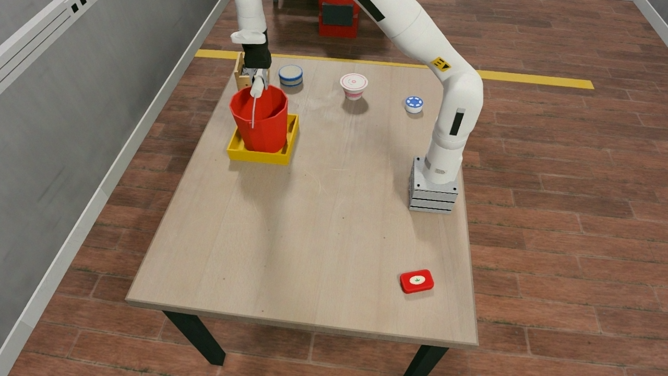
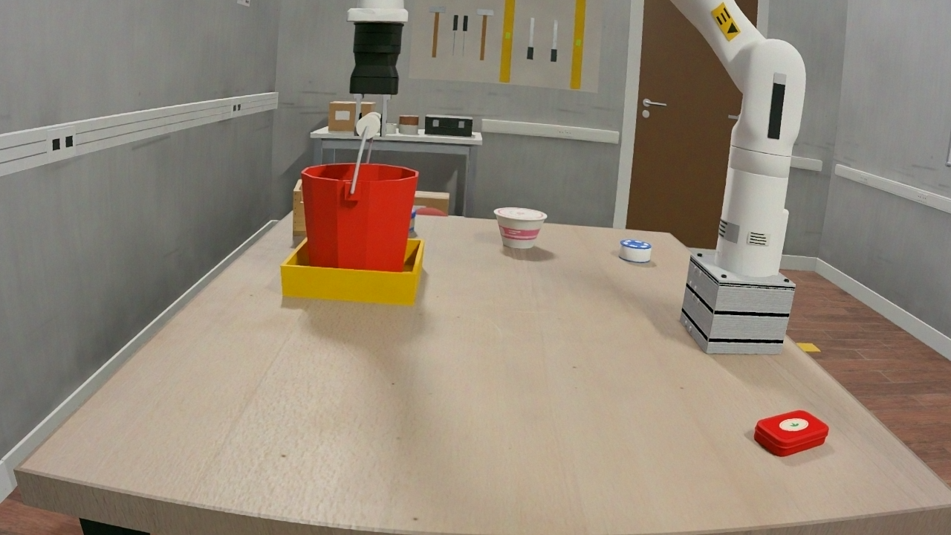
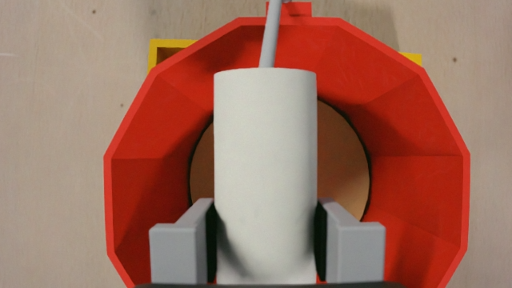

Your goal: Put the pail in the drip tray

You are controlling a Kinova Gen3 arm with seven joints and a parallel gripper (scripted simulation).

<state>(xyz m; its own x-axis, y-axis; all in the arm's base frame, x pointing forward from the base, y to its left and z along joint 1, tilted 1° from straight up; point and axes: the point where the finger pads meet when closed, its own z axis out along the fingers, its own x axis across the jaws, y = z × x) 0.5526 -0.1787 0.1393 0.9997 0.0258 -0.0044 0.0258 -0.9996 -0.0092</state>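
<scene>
The pail handle is 3 cm below my hand. From my hand the other things lie so: red pail (1 cm ahead, 10 cm below); then yellow drip tray (1 cm ahead, 24 cm below); then blue-banded round tin (2 cm behind, 36 cm to the right, 23 cm below).
</scene>
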